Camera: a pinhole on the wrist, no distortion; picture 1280 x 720 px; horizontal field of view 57.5 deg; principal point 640.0 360.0 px. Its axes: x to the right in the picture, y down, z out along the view. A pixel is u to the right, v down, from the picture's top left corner.
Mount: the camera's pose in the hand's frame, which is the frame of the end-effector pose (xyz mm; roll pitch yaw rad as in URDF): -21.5 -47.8 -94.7 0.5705 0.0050 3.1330
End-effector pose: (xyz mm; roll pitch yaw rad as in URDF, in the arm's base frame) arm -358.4 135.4 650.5 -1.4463 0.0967 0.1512
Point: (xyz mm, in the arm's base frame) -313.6 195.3 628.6
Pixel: 80.4 489.5
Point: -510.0 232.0 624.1
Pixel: 1202.3 500.3
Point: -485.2 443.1 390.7
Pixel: 715.6 156.1
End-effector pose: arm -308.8 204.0 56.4 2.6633 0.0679 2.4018
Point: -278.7 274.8 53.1
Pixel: 317.1 191.9
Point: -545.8 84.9 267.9
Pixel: behind the camera
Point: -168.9 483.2 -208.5
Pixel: 345.9 557.8
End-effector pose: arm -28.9 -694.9 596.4 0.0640 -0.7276 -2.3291
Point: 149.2 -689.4 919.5
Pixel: 271.9 509.0
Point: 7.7 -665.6 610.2
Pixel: 670.8 564.2
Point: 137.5 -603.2 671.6
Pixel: 896.6 549.2
